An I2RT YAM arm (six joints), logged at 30 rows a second.
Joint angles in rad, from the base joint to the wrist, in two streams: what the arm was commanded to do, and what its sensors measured. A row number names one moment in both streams.
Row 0, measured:
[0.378 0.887 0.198 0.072 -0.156 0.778]
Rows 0 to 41, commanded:
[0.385 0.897 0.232 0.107 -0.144 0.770]
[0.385 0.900 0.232 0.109 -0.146 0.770]
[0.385 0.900 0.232 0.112 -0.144 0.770]
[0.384 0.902 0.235 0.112 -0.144 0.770]
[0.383 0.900 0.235 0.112 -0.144 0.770]
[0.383 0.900 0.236 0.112 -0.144 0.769]
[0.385 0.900 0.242 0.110 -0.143 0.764]
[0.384 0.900 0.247 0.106 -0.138 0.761]
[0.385 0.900 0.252 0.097 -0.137 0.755]
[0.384 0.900 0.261 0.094 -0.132 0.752]
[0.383 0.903 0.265 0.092 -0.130 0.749]
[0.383 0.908 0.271 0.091 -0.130 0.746]
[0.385 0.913 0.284 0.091 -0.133 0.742]
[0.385 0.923 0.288 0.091 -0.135 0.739]
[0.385 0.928 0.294 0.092 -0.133 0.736]
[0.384 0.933 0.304 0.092 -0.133 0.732]
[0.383 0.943 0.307 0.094 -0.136 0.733]
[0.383 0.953 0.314 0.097 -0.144 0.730]
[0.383 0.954 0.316 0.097 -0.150 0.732]
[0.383 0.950 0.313 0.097 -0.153 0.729]
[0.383 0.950 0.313 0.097 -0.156 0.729]
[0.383 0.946 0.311 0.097 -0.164 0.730]
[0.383 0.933 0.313 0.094 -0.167 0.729]
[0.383 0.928 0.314 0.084 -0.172 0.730]
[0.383 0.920 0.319 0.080 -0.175 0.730]
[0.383 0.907 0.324 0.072 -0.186 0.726]
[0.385 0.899 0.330 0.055 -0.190 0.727]
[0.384 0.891 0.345 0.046 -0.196 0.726]
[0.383 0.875 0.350 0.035 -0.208 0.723]
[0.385 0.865 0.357 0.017 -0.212 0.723]
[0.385 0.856 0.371 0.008 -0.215 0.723]
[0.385 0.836 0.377 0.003 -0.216 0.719]
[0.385 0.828 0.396 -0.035 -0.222 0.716]
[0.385 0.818 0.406 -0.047 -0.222 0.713]
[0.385 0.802 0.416 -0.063 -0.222 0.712]
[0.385 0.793 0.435 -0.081 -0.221 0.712]
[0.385 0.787 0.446 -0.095 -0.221 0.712]
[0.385 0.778 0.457 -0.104 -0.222 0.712]
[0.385 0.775 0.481 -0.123 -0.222 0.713]
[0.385 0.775 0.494 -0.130 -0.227 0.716]
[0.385 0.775 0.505 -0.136 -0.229 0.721]
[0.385 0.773 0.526 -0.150 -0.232 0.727]
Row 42, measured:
[0.365 0.791 0.427 -0.141 -0.107 0.699]
